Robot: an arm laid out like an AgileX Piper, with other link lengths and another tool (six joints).
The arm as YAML. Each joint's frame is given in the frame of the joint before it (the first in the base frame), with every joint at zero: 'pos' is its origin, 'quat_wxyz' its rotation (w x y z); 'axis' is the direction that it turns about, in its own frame. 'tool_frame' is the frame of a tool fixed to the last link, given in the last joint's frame.
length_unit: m
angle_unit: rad
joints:
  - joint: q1
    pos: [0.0, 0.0, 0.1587]
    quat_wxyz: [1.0, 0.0, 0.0, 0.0]
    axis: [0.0, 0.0, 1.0]
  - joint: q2
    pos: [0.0, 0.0, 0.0]
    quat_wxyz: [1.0, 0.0, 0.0, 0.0]
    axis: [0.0, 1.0, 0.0]
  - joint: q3
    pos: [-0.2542, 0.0, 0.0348]
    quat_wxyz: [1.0, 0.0, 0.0, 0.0]
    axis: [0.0, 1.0, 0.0]
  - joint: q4
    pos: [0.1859, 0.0, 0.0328]
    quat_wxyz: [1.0, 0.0, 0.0, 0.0]
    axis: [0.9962, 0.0, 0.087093]
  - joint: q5
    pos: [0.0, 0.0, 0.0]
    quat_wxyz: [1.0, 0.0, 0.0, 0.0]
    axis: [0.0, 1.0, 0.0]
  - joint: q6
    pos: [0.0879, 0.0, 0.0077]
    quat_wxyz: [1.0, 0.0, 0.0, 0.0]
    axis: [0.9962, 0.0, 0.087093]
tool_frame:
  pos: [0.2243, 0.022, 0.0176]
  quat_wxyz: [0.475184, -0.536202, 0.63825, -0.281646]
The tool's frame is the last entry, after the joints.
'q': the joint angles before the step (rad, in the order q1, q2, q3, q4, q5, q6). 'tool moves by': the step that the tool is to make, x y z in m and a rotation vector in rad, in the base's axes. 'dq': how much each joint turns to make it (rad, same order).
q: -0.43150 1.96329 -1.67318 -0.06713 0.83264 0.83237
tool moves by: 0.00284 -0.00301 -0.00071 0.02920 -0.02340 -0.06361
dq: 0.00001 0.00722 0.00005 -0.00283 -0.01253 0.07589
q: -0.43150 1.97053 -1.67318 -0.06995 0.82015 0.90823
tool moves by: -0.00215 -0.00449 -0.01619 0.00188 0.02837 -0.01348
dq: 0.00001 0.03624 0.00001 -0.02206 -0.00841 0.02221
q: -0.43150 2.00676 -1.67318 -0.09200 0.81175 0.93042
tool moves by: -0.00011 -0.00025 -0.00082 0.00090 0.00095 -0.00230
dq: 0.00000 0.00187 0.00001 -0.00110 -0.00044 0.00301
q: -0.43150 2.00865 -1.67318 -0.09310 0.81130 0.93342
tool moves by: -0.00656 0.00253 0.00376 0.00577 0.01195 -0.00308
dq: 0.00000 -0.01840 -0.00001 0.00097 0.03181 -0.00001
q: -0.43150 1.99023 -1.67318 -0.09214 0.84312 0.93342
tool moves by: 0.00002 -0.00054 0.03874 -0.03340 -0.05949 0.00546
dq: 0.00001 -0.08594 0.00002 -0.00114 0.01744 -0.00795
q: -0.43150 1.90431 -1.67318 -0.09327 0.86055 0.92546
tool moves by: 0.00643 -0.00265 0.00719 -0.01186 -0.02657 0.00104
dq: 0.00001 -0.00221 -0.00595 -0.00059 -0.02094 0.00119
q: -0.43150 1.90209 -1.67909 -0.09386 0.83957 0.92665
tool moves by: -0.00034 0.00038 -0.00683 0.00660 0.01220 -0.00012
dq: 0.00000 0.01386 -0.00003 0.00091 0.00001 -0.00001
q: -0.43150 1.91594 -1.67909 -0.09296 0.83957 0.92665
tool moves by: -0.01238 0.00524 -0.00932 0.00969 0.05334 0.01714
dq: -0.00001 -0.00001 0.00003 0.00090 0.05088 -0.02592
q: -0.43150 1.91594 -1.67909 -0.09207 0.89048 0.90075
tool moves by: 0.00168 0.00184 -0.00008 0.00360 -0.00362 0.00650
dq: -0.00001 0.00119 -0.00001 0.00933 -0.00357 -0.00884
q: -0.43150 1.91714 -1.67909 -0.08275 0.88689 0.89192
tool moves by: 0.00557 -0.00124 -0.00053 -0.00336 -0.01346 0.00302
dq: 0.00001 0.00940 0.00001 0.00333 -0.02324 -0.00195
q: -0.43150 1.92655 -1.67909 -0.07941 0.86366 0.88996
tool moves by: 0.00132 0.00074 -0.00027 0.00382 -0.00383 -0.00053
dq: 0.00000 0.00190 0.00002 0.00509 -0.00381 0.00001
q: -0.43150 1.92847 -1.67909 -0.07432 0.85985 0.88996
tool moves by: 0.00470 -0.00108 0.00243 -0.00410 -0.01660 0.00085
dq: 0.00001 0.00183 0.00002 0.00303 -0.01870 0.00001
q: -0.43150 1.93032 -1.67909 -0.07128 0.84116 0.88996
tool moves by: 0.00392 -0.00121 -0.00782 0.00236 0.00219 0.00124
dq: 0.00000 0.02327 0.00004 0.00098 -0.02038 0.00001
